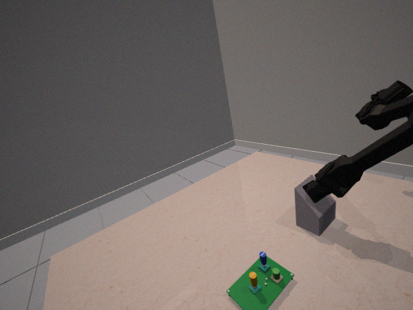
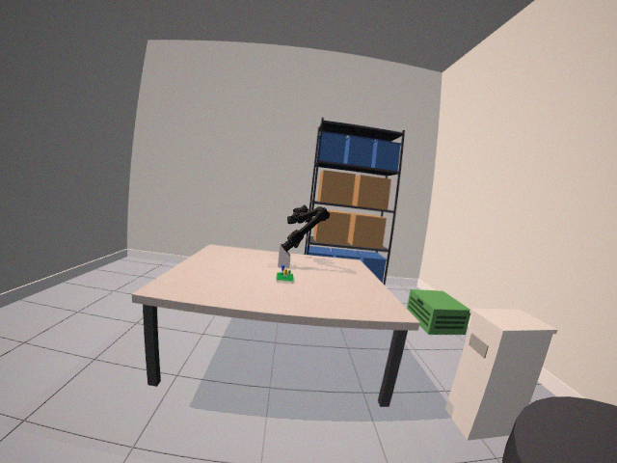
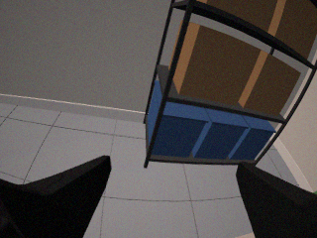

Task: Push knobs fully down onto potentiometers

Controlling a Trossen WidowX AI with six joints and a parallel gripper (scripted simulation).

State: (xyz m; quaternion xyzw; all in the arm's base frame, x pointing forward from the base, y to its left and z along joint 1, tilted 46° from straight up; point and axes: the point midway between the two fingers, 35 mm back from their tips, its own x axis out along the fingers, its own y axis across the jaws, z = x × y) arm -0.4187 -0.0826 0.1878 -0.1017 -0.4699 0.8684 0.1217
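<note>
The blue knob is 75 cm ahead of my gripper tip, 6 cm to the right of it and 21 cm below it.
</note>
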